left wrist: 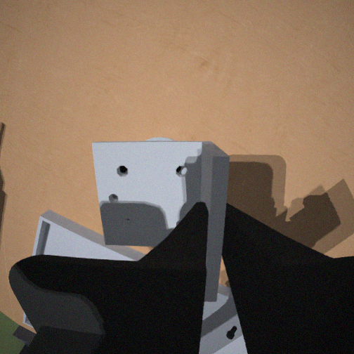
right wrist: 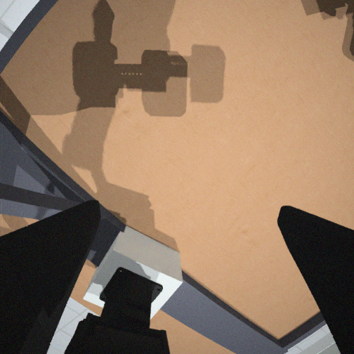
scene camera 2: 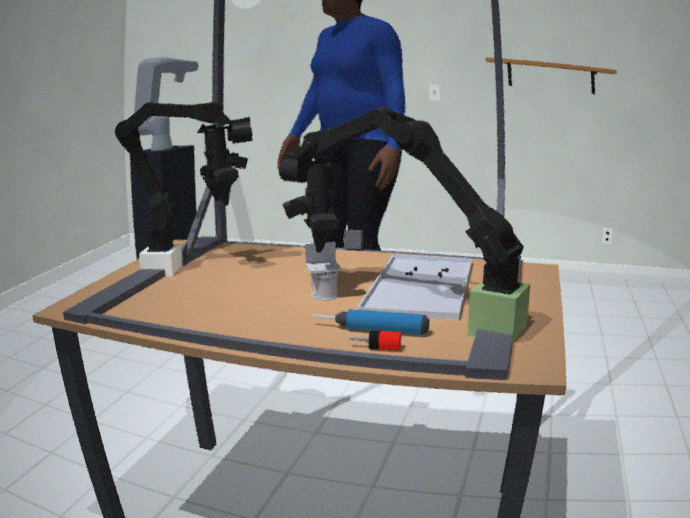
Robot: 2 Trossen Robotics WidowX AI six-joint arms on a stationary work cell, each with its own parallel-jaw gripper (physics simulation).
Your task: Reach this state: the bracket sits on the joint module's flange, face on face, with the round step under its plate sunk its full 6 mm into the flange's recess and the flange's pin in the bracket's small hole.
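Frame: origin at the left arm's base, x left, y down, z back, level; centimetres.
Seen in the pictures: left gripper, fingertip midpoint: (scene camera 2: 318,252); right gripper, fingertip midpoint: (scene camera 2: 221,203); left arm's base at its link origin: (scene camera 2: 501,287); right arm's base at its link origin: (scene camera 2: 160,249).
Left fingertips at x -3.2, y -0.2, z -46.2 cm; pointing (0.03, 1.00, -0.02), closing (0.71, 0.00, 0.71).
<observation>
Pixels of each thing's top centre, then the offset from my left fingertips to it. "spot": a spot on its surface instead.
- joint module at its top centre: (scene camera 2: 324,269) dx +2.2, dy +3.2, dz +2.9 cm
- grey tray at its top centre: (scene camera 2: 422,279) dx -15.4, dy +8.0, dz +19.0 cm
- blue screwdriver at a spot on its surface: (scene camera 2: 384,322) spot: dx +15.5, dy +6.8, dz +26.3 cm
- grey block at its top centre: (scene camera 2: 353,230) dx -35.2, dy +3.9, dz -12.9 cm
The grey bracket (scene camera 2: 321,256) (left wrist: 145,175) is upright over the joint module (scene camera 2: 324,287), its holed plate level and its wall standing up. A thin rim of the module (left wrist: 160,139) shows past the plate's far edge in the left wrist view. The plate hides the flange, recess and pin, and I cannot tell whether the faces touch or the step is sunk. My left gripper (scene camera 2: 319,248) (left wrist: 210,210) is shut on the bracket's upright wall. My right gripper (scene camera 2: 222,201) (right wrist: 192,212) is open and empty, high above the table's far left part.
A grey tray (scene camera 2: 412,298) (left wrist: 70,242) with several small black screws lies right of the module. A blue screwdriver (scene camera 2: 384,322) and a red one (scene camera 2: 389,340) lie nearer the front. A grey block (scene camera 2: 353,239) shows behind the module. A person (scene camera 2: 359,72) stands behind the table.
</observation>
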